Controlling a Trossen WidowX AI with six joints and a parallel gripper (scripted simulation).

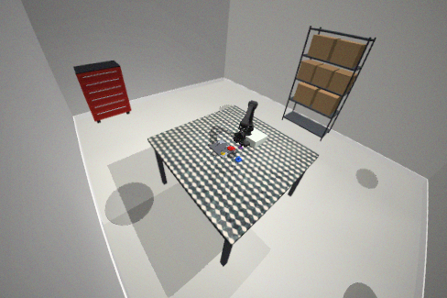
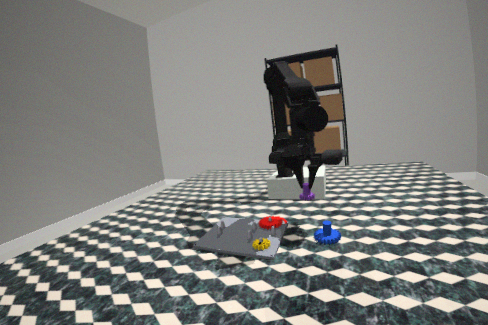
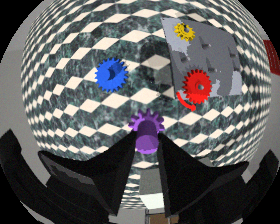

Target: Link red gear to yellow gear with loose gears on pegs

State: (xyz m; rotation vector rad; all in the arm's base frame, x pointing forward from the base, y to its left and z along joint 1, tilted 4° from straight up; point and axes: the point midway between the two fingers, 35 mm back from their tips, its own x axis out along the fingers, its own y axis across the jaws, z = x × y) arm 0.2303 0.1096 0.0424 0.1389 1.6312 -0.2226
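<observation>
Right now my gripper tip is 100 mm to the left of the red gear, 90 mm above it and 30 mm short of it. The rest, counted from my gripper tip: yellow gear 140 mm ahead, 90 mm to the right, 90 mm below; then small purple gear 10 mm below; then blue gear 90 mm below, 70 mm ahead, 50 mm to the left.
</observation>
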